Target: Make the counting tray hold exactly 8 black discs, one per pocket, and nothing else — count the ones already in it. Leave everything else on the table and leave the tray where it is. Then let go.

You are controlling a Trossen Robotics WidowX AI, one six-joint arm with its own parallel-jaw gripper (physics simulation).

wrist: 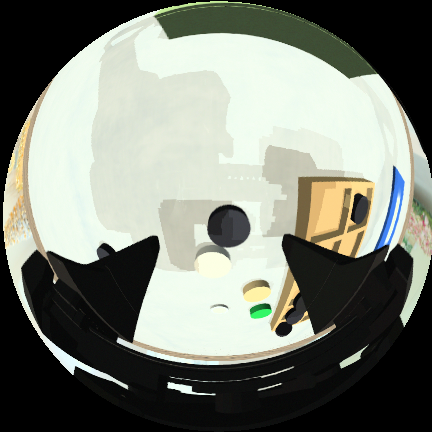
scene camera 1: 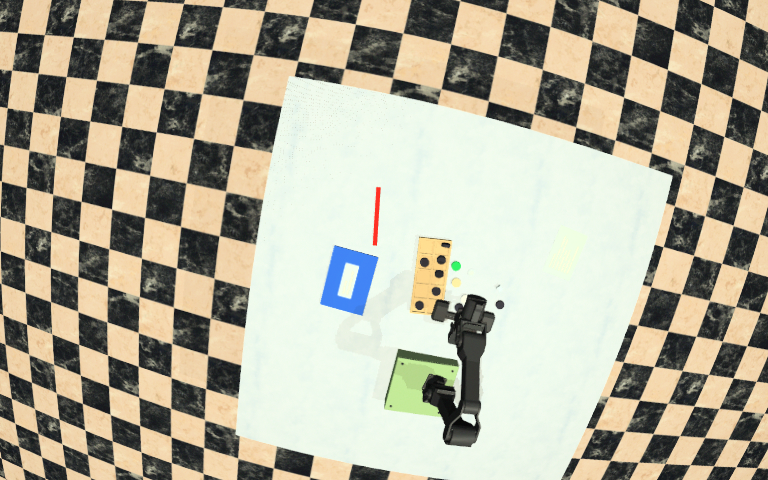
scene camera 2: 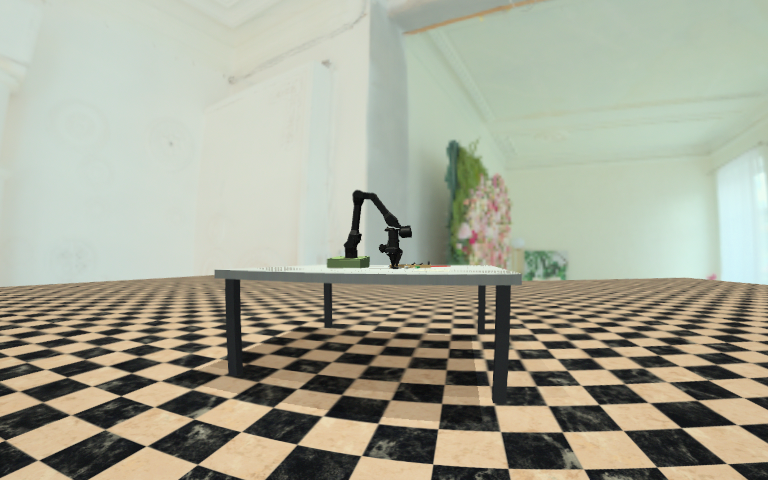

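The tan two-column counting tray (scene camera 1: 421,277) (wrist: 327,200) holds several black discs, including one in an end pocket (scene camera 1: 419,305) (wrist: 359,209). A black disc (scene camera 1: 445,245) at the far corner looks tilted. Some pockets are bare. My gripper (scene camera 1: 461,310) (scene camera 2: 394,266) (wrist: 221,241) is open and empty, low over the table beside the tray's near end. A loose black disc (scene camera 1: 459,306) (wrist: 229,226) lies flat in line with the gap between my fingertips. Another loose black disc (scene camera 1: 499,304) (wrist: 106,251) lies farther right, partly hidden by a finger in the wrist view.
A cream disc (wrist: 213,263) lies close beside the nearer black disc. A yellow disc (scene camera 1: 455,281) (wrist: 256,290), a green disc (scene camera 1: 455,265) (wrist: 260,311) and a small white disc (scene camera 1: 471,272) (wrist: 219,308) lie by the tray. A blue frame (scene camera 1: 329,277), red bar (scene camera 1: 376,216) and pale yellow patch (scene camera 1: 566,253) are farther off.
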